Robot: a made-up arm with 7 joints. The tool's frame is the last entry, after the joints. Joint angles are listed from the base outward.
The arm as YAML. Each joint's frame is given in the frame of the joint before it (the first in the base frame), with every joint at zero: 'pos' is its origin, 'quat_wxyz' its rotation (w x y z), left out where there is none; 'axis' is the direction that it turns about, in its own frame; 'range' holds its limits. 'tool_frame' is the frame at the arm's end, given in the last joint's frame.
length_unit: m
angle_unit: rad
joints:
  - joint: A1
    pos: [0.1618, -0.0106, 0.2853]
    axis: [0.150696, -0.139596, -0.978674]
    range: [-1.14, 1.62]
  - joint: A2
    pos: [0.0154, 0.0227, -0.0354]
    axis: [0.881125, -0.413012, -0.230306]
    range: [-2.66, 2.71]
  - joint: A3
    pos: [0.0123, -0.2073, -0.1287]
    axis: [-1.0, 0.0, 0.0]
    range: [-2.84, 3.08]
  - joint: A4
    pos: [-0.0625, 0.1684, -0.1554]
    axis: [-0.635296, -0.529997, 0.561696]
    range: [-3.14, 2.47]
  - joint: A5
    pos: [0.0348, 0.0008, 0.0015]
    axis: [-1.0, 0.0, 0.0]
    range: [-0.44, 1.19]
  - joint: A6
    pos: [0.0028, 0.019, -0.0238]
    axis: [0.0, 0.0, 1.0]
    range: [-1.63, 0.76]
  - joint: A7
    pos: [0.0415, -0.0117, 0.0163]
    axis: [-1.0, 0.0, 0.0]
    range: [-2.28, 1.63]
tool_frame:
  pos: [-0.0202, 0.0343, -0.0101]
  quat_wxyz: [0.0, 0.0, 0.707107, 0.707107]
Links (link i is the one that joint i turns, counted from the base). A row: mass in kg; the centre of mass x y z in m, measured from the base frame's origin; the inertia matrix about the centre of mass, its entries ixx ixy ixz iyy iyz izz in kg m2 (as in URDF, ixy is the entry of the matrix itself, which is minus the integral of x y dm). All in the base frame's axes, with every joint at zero. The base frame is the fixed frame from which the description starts. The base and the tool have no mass.
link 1: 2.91; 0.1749 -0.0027 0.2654; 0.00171 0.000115 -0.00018 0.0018 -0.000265 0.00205
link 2: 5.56; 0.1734 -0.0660 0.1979; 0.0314 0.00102 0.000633 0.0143 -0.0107 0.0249
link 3: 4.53; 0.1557 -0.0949 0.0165; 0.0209 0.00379 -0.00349 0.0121 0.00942 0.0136
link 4: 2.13; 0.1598 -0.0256 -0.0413; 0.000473 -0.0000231 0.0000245 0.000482 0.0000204 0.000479
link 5: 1.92; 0.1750 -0.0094 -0.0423; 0.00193 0 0 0.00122 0 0.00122
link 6: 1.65; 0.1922 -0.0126 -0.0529; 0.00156 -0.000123 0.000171 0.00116 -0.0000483 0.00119
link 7: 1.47; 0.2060 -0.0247 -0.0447; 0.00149 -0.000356 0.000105 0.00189 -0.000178 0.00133
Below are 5 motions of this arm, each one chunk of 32 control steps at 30 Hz.
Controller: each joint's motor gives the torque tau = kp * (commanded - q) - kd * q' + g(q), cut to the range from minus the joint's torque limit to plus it. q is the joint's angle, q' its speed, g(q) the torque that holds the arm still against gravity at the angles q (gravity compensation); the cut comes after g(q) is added. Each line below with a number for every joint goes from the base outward.
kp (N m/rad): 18 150 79 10 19 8.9 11
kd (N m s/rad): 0.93 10 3 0.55 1.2 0.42 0.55
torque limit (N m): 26 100 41 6.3 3.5 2.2 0.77
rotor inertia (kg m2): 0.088 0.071 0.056 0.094 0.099 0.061 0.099
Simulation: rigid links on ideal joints. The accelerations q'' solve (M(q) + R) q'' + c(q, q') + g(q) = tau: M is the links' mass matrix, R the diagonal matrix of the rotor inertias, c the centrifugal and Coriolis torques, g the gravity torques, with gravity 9.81 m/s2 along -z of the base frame. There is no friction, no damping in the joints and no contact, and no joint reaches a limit. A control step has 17 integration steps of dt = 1/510 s. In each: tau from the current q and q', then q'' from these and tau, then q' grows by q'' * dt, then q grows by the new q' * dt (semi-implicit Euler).
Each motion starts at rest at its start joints. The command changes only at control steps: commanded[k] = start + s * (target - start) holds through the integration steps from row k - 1 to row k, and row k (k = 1, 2, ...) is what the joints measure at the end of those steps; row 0 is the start. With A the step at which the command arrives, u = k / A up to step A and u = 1 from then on. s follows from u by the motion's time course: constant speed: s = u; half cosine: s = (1 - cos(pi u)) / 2; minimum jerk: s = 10 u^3 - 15 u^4 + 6 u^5; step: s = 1 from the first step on.
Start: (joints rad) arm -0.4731 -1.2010 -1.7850 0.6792 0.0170 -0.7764 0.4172
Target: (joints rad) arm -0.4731 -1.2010 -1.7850 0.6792 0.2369 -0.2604 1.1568
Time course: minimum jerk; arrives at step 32
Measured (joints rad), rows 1 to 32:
1: -0.4731 -1.2010 -1.7850 0.6792 0.0170 -0.7764 0.4172
2: -0.4731 -1.2010 -1.7850 0.6792 0.0171 -0.7763 0.4173
3: -0.4731 -1.2010 -1.7850 0.6792 0.0173 -0.7759 0.4178
4: -0.4731 -1.2010 -1.7850 0.6791 0.0178 -0.7748 0.4191
5: -0.4731 -1.2010 -1.7850 0.6791 0.0189 -0.7725 0.4219
6: -0.4730 -1.2009 -1.7849 0.6789 0.0208 -0.7685 0.4270
7: -0.4730 -1.2009 -1.7849 0.6787 0.0237 -0.7620 0.4352
8: -0.4729 -1.2009 -1.7848 0.6785 0.0278 -0.7525 0.4474
9: -0.4728 -1.2008 -1.7847 0.6781 0.0333 -0.7396 0.4643
10: -0.4727 -1.2008 -1.7846 0.6778 0.0402 -0.7230 0.4863
11: -0.4725 -1.2008 -1.7845 0.6775 0.0486 -0.7026 0.5137
12: -0.4724 -1.2008 -1.7845 0.6771 0.0582 -0.6787 0.5465
13: -0.4722 -1.2008 -1.7844 0.6769 0.0690 -0.6515 0.5844
14: -0.4720 -1.2008 -1.7845 0.6767 0.0808 -0.6215 0.6267
15: -0.4719 -1.2008 -1.7845 0.6767 0.0935 -0.5894 0.6728
16: -0.4717 -1.2008 -1.7846 0.6768 0.1067 -0.5558 0.7215
17: -0.4716 -1.2008 -1.7848 0.6770 0.1202 -0.5215 0.7720
18: -0.4716 -1.2008 -1.7850 0.6774 0.1338 -0.4872 0.8230
19: -0.4716 -1.2009 -1.7852 0.6779 0.1474 -0.4535 0.8734
20: -0.4717 -1.2009 -1.7854 0.6785 0.1605 -0.4212 0.9222
21: -0.4718 -1.2010 -1.7856 0.6792 0.1732 -0.3906 0.9685
22: -0.4721 -1.2010 -1.7857 0.6799 0.1850 -0.3623 1.0115
23: -0.4724 -1.2011 -1.7858 0.6805 0.1960 -0.3367 1.0504
24: -0.4728 -1.2011 -1.7858 0.6812 0.2060 -0.3139 1.0848
25: -0.4732 -1.2012 -1.7857 0.6817 0.2147 -0.2944 1.1143
26: -0.4737 -1.2012 -1.7856 0.6821 0.2222 -0.2781 1.1386
27: -0.4742 -1.2012 -1.7855 0.6824 0.2284 -0.2651 1.1578
28: -0.4746 -1.2013 -1.7854 0.6825 0.2332 -0.2555 1.1718
29: -0.4751 -1.2013 -1.7852 0.6824 0.2367 -0.2490 1.1809
30: -0.4754 -1.2013 -1.7850 0.6822 0.2390 -0.2456 1.1855
31: -0.4757 -1.2013 -1.7849 0.6819 0.2402 -0.2448 1.1861
32: -0.4759 -1.2013 -1.7848 0.6815 0.2405 -0.2462 1.1833

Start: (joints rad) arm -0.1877 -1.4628 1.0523 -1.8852 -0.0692 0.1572 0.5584
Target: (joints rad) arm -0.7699 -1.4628 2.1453 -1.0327 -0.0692 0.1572 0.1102
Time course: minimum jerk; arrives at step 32
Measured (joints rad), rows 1 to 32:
1: -0.1877 -1.4628 1.0524 -1.8852 -0.0692 0.1572 0.5584
2: -0.1876 -1.4626 1.0529 -1.8850 -0.0692 0.1572 0.5583
3: -0.1873 -1.4620 1.0546 -1.8845 -0.0692 0.1572 0.5580
4: -0.1866 -1.4607 1.0588 -1.8830 -0.0693 0.1573 0.5572
5: -0.1852 -1.4584 1.0665 -1.8799 -0.0693 0.1574 0.5554
6: -0.1829 -1.4552 1.0789 -1.8743 -0.0693 0.1577 0.5522
7: -0.1793 -1.4511 1.0967 -1.8655 -0.0693 0.1582 0.5471
8: -0.1744 -1.4464 1.1206 -1.8525 -0.0693 0.1587 0.5394
9: -0.1680 -1.4413 1.1508 -1.8347 -0.0692 0.1594 0.5289
10: -0.1604 -1.4362 1.1875 -1.8117 -0.0689 0.1600 0.5152
11: -0.1515 -1.4315 1.2303 -1.7830 -0.0686 0.1605 0.4982
12: -0.1418 -1.4273 1.2790 -1.7489 -0.0681 0.1607 0.4780
13: -0.1317 -1.4240 1.3329 -1.7095 -0.0675 0.1606 0.4547
14: -0.1217 -1.4217 1.3912 -1.6655 -0.0668 0.1599 0.4287
15: -0.1125 -1.4204 1.4530 -1.6175 -0.0659 0.1587 0.4006
16: -0.1050 -1.4203 1.5172 -1.5665 -0.0649 0.1569 0.3709
17: -0.1002 -1.4211 1.5827 -1.5135 -0.0639 0.1546 0.3404
18: -0.0990 -1.4225 1.6482 -1.4596 -0.0627 0.1519 0.3097
19: -0.1028 -1.4243 1.7125 -1.4058 -0.0616 0.1490 0.2794
20: -0.1126 -1.4260 1.7742 -1.3529 -0.0605 0.1463 0.2502
21: -0.1298 -1.4274 1.8322 -1.3017 -0.0596 0.1441 0.2226
22: -0.1550 -1.4283 1.8853 -1.2529 -0.0590 0.1428 0.1970
23: -0.1889 -1.4285 1.9326 -1.2068 -0.0588 0.1428 0.1739
24: -0.2315 -1.4283 1.9738 -1.1640 -0.0591 0.1443 0.1533
25: -0.2824 -1.4278 2.0086 -1.1247 -0.0598 0.1475 0.1357
26: -0.3406 -1.4274 2.0373 -1.0894 -0.0610 0.1523 0.1210
27: -0.4051 -1.4276 2.0604 -1.0583 -0.0626 0.1584 0.1093
28: -0.4744 -1.4286 2.0785 -1.0320 -0.0643 0.1653 0.1005
29: -0.5471 -1.4308 2.0923 -1.0110 -0.0660 0.1725 0.0947
30: -0.6218 -1.4342 2.1028 -0.9954 -0.0675 0.1792 0.0915
31: -0.6973 -1.4387 2.1108 -0.9856 -0.0687 0.1849 0.0908
32: -0.7724 -1.4443 2.1173 -0.9813 -0.0696 0.1892 0.0921

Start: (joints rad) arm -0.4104 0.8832 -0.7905 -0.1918 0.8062 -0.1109 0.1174
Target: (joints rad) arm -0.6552 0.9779 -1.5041 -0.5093 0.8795 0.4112 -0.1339
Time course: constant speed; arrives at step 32
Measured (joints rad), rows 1 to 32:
1: -0.4106 0.8836 -0.7923 -0.1931 0.8068 -0.1099 0.1169
2: -0.4112 0.8848 -0.7984 -0.1974 0.8085 -0.1062 0.1153
3: -0.4126 0.8868 -0.8106 -0.2055 0.8113 -0.0987 0.1120
4: -0.4150 0.8896 -0.8291 -0.2170 0.8148 -0.0869 0.1067
5: -0.4188 0.8928 -0.8533 -0.2310 0.8185 -0.0709 0.0996
6: -0.4242 0.8965 -0.8819 -0.2461 0.8218 -0.0514 0.0909
7: -0.4315 0.9002 -0.9132 -0.2610 0.8243 -0.0291 0.0809
8: -0.4408 0.9038 -0.9455 -0.2745 0.8260 -0.0052 0.0700
9: -0.4521 0.9072 -0.9771 -0.2860 0.8268 0.0191 0.0588
10: -0.4653 0.9102 -1.0069 -0.2951 0.8272 0.0427 0.0476
11: -0.4797 0.9129 -1.0342 -0.3021 0.8274 0.0649 0.0368
12: -0.4946 0.9155 -1.0589 -0.3077 0.8278 0.0851 0.0266
13: -0.5094 0.9181 -1.0812 -0.3126 0.8288 0.1030 0.0173
14: -0.5231 0.9207 -1.1015 -0.3177 0.8304 0.1188 0.0088
15: -0.5352 0.9234 -1.1205 -0.3237 0.8328 0.1328 0.0011
16: -0.5451 0.9262 -1.1390 -0.3311 0.8358 0.1457 -0.0059
17: -0.5528 0.9291 -1.1574 -0.3402 0.8393 0.1580 -0.0125
18: -0.5585 0.9320 -1.1764 -0.3509 0.8430 0.1702 -0.0189
19: -0.5625 0.9351 -1.1963 -0.3629 0.8467 0.1830 -0.0252
20: -0.5655 0.9381 -1.2170 -0.3759 0.8501 0.1967 -0.0317
21: -0.5681 0.9412 -1.2388 -0.3892 0.8532 0.2115 -0.0384
22: -0.5711 0.9442 -1.2613 -0.4024 0.8559 0.2274 -0.0455
23: -0.5749 0.9472 -1.2844 -0.4151 0.8581 0.2443 -0.0529
24: -0.5801 0.9502 -1.3079 -0.4270 0.8601 0.2620 -0.0608
25: -0.5868 0.9531 -1.3316 -0.4380 0.8618 0.2802 -0.0689
26: -0.5948 0.9560 -1.3552 -0.4481 0.8635 0.2986 -0.0773
27: -0.6040 0.9589 -1.3786 -0.4574 0.8651 0.3169 -0.0858
28: -0.6138 0.9618 -1.4018 -0.4662 0.8669 0.3349 -0.0943
29: -0.6239 0.9647 -1.4247 -0.4746 0.8688 0.3524 -0.1029
30: -0.6337 0.9676 -1.4472 -0.4830 0.8709 0.3693 -0.1113
31: -0.6429 0.9705 -1.4696 -0.4914 0.8731 0.3857 -0.1195
32: -0.6514 0.9734 -1.4917 -0.5000 0.8755 0.4016 -0.1276

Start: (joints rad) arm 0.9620 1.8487 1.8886 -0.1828 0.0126 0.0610 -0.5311
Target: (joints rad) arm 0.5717 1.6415 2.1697 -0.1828 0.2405 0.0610 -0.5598
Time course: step
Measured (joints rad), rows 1 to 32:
1: 0.9605 1.8515 1.9129 -0.1738 0.0288 0.0666 -0.5337
2: 0.9562 1.8454 1.9534 -0.1526 0.0678 0.0788 -0.5397
3: 0.9477 1.8256 1.9948 -0.1259 0.1175 0.0930 -0.5477
4: 0.9332 1.7953 2.0361 -0.1002 0.1675 0.1057 -0.5560
5: 0.9103 1.7588 2.0775 -0.0808 0.2108 0.1144 -0.5634
6: 0.8763 1.7198 2.1184 -0.0717 0.2438 0.1177 -0.5692
7: 0.8289 1.6812 2.1571 -0.0751 0.2656 0.1153 -0.5729
8: 0.7665 1.6457 2.1919 -0.0915 0.2774 0.1075 -0.5743
9: 0.6892 1.6153 2.2209 -0.1192 0.2815 0.0952 -0.5736
10: 0.6001 1.5917 2.2428 -0.1554 0.2804 0.0797 -0.5713
11: 0.5053 1.5756 2.2568 -0.1959 0.2763 0.0627 -0.5678
12: 0.4128 1.5666 2.2624 -0.2360 0.2710 0.0461 -0.5637
13: 0.3305 1.5642 2.2605 -0.2713 0.2654 0.0316 -0.5598
14: 0.2643 1.5670 2.2526 -0.2985 0.2602 0.0210 -0.5564
15: 0.2169 1.5740 2.2405 -0.3153 0.2556 0.0150 -0.5539
16: 0.1885 1.5841 2.2261 -0.3209 0.2517 0.0140 -0.5525
17: 0.1776 1.5962 2.2107 -0.3157 0.2484 0.0176 -0.5522
18: 0.1817 1.6093 2.1953 -0.3011 0.2457 0.0248 -0.5528
19: 0.1981 1.6227 2.1805 -0.2791 0.2435 0.0344 -0.5542
20: 0.2243 1.6358 2.1667 -0.2519 0.2414 0.0453 -0.5561
21: 0.2580 1.6480 2.1543 -0.2220 0.2395 0.0563 -0.5581
22: 0.2974 1.6590 2.1434 -0.1919 0.2376 0.0663 -0.5601
23: 0.3410 1.6686 2.1343 -0.1638 0.2357 0.0747 -0.5618
24: 0.3875 1.6765 2.1271 -0.1395 0.2339 0.0809 -0.5631
25: 0.4357 1.6827 2.1219 -0.1201 0.2323 0.0849 -0.5639
26: 0.4848 1.6870 2.1187 -0.1066 0.2309 0.0867 -0.5642
27: 0.5338 1.6895 2.1175 -0.0991 0.2300 0.0865 -0.5640
28: 0.5821 1.6901 2.1182 -0.0973 0.2295 0.0848 -0.5635
29: 0.6287 1.6890 2.1205 -0.1007 0.2295 0.0820 -0.5627
30: 0.6729 1.6864 2.1244 -0.1083 0.2299 0.0787 -0.5617
31: 0.7138 1.6824 2.1296 -0.1190 0.2307 0.0752 -0.5608
32: 0.7505 1.6771 2.1357 -0.1317 0.2319 0.0718 -0.5599

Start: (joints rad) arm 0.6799 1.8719 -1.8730 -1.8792 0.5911 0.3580 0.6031
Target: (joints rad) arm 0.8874 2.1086 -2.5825 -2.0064 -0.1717 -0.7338 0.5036
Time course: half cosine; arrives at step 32
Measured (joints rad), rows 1 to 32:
1: 0.6799 1.8720 -1.8731 -1.8792 0.5909 0.3578 0.6031
2: 0.6799 1.8724 -1.8737 -1.8791 0.5900 0.3566 0.6030
3: 0.6801 1.8735 -1.8755 -1.8788 0.5874 0.3532 0.6028
4: 0.6805 1.8754 -1.8792 -1.8783 0.5823 0.3462 0.6024
5: 0.6816 1.8783 -1.8859 -1.8777 0.5739 0.3343 0.6017
6: 0.6833 1.8822 -1.8961 -1.8770 0.5616 0.3165 0.6006
7: 0.6859 1.8870 -1.9106 -1.8765 0.5452 0.2922 0.5989
8: 0.6895 1.8928 -1.9296 -1.8766 0.5247 0.2615 0.5967
9: 0.6939 1.8995 -1.9531 -1.8775 0.5006 0.2247 0.5938
10: 0.6990 1.9070 -1.9809 -1.8797 0.4730 0.1826 0.5903
11: 0.7048 1.9152 -2.0125 -1.8834 0.4427 0.1362 0.5862
12: 0.7110 1.9241 -2.0473 -1.8889 0.4099 0.0863 0.5815
13: 0.7176 1.9336 -2.0845 -1.8962 0.3753 0.0340 0.5763
14: 0.7246 1.9437 -2.1233 -1.9052 0.3393 -0.0199 0.5708
15: 0.7319 1.9544 -2.1630 -1.9158 0.3021 -0.0748 0.5650
16: 0.7397 1.9654 -2.2029 -1.9274 0.2642 -0.1302 0.5590
17: 0.7482 1.9768 -2.2424 -1.9398 0.2259 -0.1858 0.5530
18: 0.7573 1.9884 -2.2809 -1.9524 0.1875 -0.2412 0.5470
19: 0.7673 2.0003 -2.3182 -1.9648 0.1494 -0.2962 0.5413
20: 0.7783 2.0121 -2.3540 -1.9764 0.1118 -0.3506 0.5358
21: 0.7902 2.0240 -2.3881 -1.9871 0.0751 -0.4038 0.5306
22: 0.8030 2.0357 -2.4204 -1.9965 0.0397 -0.4556 0.5258
23: 0.8166 2.0471 -2.4507 -2.0045 0.0060 -0.5054 0.5215
24: 0.8307 2.0581 -2.4792 -2.0111 -0.0258 -0.5527 0.5175
25: 0.8453 2.0687 -2.5055 -2.0163 -0.0553 -0.5968 0.5140
26: 0.8600 2.0787 -2.5296 -2.0204 -0.0823 -0.6372 0.5109
27: 0.8747 2.0880 -2.5514 -2.0233 -0.1065 -0.6734 0.5083
28: 0.8891 2.0965 -2.5705 -2.0255 -0.1277 -0.7049 0.5060
29: 0.9031 2.1041 -2.5867 -2.0270 -0.1456 -0.7313 0.5041
30: 0.9164 2.1107 -2.5998 -2.0280 -0.1602 -0.7523 0.5026
31: 0.9289 2.1162 -2.6096 -2.0286 -0.1712 -0.7676 0.5015
32: 0.9404 2.1205 -2.6157 -2.0290 -0.1786 -0.7773 0.5008

